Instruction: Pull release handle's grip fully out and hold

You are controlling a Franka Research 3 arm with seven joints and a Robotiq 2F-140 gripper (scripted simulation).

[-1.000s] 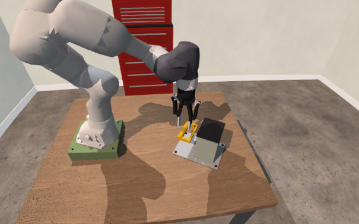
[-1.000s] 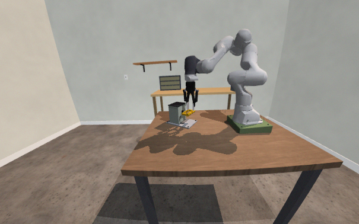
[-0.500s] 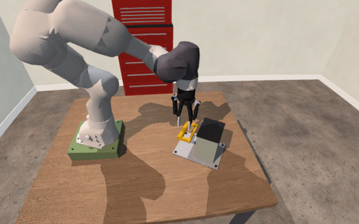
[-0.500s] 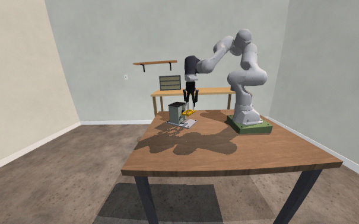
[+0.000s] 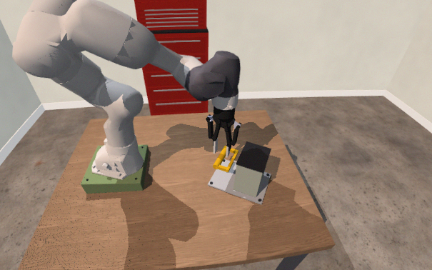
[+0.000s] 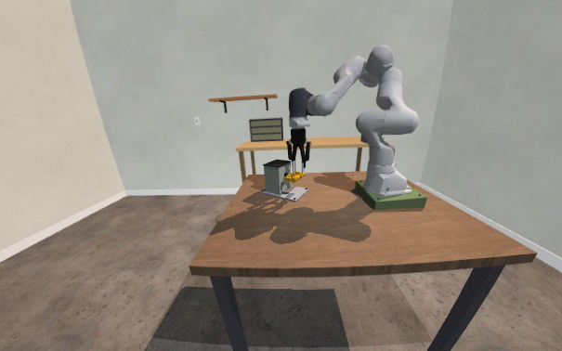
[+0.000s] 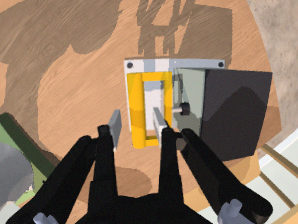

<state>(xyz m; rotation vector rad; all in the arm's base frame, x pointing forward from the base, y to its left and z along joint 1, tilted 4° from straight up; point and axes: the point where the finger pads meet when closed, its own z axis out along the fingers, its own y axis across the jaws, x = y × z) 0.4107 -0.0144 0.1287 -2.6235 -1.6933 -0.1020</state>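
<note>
Right now my hand is 9 cm short of the light grey baseplate, 4 cm to the left of it and 15 cm above it.
</note>
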